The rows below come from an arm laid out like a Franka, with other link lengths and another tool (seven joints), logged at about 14 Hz.
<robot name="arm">
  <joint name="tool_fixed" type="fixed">
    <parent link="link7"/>
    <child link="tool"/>
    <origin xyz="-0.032 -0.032 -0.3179" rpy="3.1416 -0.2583 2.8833"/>
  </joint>
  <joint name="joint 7" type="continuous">
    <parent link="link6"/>
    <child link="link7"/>
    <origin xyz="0.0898 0 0" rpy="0 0 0"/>
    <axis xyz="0 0 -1"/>
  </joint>
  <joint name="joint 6" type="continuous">
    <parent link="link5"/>
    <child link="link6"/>
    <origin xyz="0 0 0" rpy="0 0 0"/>
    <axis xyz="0 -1 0"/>
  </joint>
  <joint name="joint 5" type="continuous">
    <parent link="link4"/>
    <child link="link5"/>
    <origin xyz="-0.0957 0 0.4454" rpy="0 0 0"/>
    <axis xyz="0 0 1"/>
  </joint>
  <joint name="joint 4" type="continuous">
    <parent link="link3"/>
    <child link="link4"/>
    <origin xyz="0.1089 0 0" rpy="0 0 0"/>
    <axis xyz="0 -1 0"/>
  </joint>
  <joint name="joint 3" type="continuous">
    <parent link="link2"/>
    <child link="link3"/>
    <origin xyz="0 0 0.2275" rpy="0 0 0"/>
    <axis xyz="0 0 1"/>
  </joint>
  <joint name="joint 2" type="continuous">
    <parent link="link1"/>
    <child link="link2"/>
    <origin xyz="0 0 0" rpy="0 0 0"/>
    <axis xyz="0 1 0"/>
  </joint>
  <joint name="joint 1" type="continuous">
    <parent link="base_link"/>
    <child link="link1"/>
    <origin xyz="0 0 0.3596" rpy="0 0 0"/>
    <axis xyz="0 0 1"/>
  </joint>
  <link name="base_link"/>
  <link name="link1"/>
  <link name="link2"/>
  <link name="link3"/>
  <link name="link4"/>
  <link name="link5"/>
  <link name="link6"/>
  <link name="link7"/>
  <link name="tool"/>
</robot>
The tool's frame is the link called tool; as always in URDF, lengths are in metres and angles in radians. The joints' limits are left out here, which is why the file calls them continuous.
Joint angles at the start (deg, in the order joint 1, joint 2, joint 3, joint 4, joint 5, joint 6, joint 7):
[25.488 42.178 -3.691 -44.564 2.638 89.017 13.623]
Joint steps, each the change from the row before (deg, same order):
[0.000 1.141 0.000 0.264 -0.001 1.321 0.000]
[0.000 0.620 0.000 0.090 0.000 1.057 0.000]
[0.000 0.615 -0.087 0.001 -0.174 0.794 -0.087]
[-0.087 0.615 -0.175 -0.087 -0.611 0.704 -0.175]
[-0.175 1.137 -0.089 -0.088 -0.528 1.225 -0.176]
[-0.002 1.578 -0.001 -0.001 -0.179 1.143 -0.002]
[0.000 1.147 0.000 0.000 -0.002 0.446 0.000]
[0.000 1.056 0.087 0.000 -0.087 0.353 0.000]
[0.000 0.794 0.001 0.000 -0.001 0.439 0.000]
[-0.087 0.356 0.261 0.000 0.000 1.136 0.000]
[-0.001 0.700 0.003 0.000 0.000 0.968 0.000]
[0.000 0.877 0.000 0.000 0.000 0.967 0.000]
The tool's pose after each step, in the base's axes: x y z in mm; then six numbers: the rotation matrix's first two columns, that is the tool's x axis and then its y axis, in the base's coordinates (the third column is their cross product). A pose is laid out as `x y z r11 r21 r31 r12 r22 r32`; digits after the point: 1 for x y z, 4 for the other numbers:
690.0 275.1 249.9 -0.9727 0.0880 0.2148 0.0955 0.9951 0.0246
694.5 277.0 243.9 -0.9745 0.0873 0.2066 0.0952 0.9950 0.0286
698.2 276.3 237.0 -0.9755 0.0876 0.2017 0.0947 0.9952 0.0260
702.7 271.1 229.5 -0.9765 0.0908 0.1954 0.0954 0.9953 0.0141
708.6 266.6 215.6 -0.9773 0.0935 0.1901 0.0960 0.9954 0.0040
710.9 266.3 196.3 -0.9763 0.0942 0.1946 0.0954 0.9954 -0.0035
710.1 265.7 181.6 -0.9742 0.0951 0.2047 0.0950 0.9954 -0.0101
708.6 265.5 168.1 -0.9720 0.0951 0.2148 0.0936 0.9955 -0.0170
708.4 265.3 158.1 -0.9709 0.0954 0.2198 0.0932 0.9954 -0.0204
712.4 268.8 154.4 -0.9734 0.0917 0.2098 0.0914 0.9958 -0.0112
714.9 269.9 146.2 -0.9744 0.0909 0.2055 0.0909 0.9958 -0.0094
716.8 270.5 135.6 -0.9748 0.0903 0.2038 0.0903 0.9959 -0.0093

